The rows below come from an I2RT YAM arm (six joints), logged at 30 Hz.
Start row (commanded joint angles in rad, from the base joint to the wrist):
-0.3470 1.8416 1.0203 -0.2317 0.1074 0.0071
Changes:
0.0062 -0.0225 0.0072 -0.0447 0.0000 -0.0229
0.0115 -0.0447 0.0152 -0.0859 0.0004 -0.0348
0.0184 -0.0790 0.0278 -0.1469 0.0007 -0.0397
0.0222 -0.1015 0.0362 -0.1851 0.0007 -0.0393
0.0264 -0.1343 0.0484 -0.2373 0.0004 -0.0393
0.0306 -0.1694 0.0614 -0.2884 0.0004 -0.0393
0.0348 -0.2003 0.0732 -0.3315 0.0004 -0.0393
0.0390 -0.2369 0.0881 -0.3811 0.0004 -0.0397
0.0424 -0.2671 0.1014 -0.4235 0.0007 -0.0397
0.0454 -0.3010 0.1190 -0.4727 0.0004 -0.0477
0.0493 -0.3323 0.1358 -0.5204 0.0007 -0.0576
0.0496 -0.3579 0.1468 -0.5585 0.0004 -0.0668
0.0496 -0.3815 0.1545 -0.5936 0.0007 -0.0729
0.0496 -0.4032 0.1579 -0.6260 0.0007 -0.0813
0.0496 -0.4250 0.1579 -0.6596 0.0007 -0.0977
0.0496 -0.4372 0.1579 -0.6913 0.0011 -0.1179
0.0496 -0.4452 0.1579 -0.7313 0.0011 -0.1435
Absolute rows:
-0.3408 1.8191 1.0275 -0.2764 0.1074 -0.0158
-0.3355 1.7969 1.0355 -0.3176 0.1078 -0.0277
-0.3286 1.7626 1.0481 -0.3786 0.1081 -0.0326
-0.3248 1.7401 1.0565 -0.4168 0.1081 -0.0322
-0.3206 1.7073 1.0687 -0.4690 0.1078 -0.0322
-0.3164 1.6722 1.0817 -0.5201 0.1078 -0.0322
-0.3122 1.6413 1.0935 -0.5632 0.1078 -0.0322
-0.3080 1.6047 1.1084 -0.6128 0.1078 -0.0326
-0.3046 1.5745 1.1217 -0.6552 0.1081 -0.0326
-0.3016 1.5406 1.1393 -0.7044 0.1078 -0.0406
-0.2977 1.5093 1.1561 -0.7521 0.1081 -0.0505
-0.2974 1.4837 1.1671 -0.7902 0.1078 -0.0597
-0.2974 1.4601 1.1748 -0.8253 0.1081 -0.0658
-0.2974 1.4384 1.1782 -0.8577 0.1081 -0.0742
-0.2974 1.4166 1.1782 -0.8913 0.1081 -0.0906
-0.2974 1.4044 1.1782 -0.9230 0.1085 -0.1108
-0.2974 1.3964 1.1782 -0.9630 0.1085 -0.1364

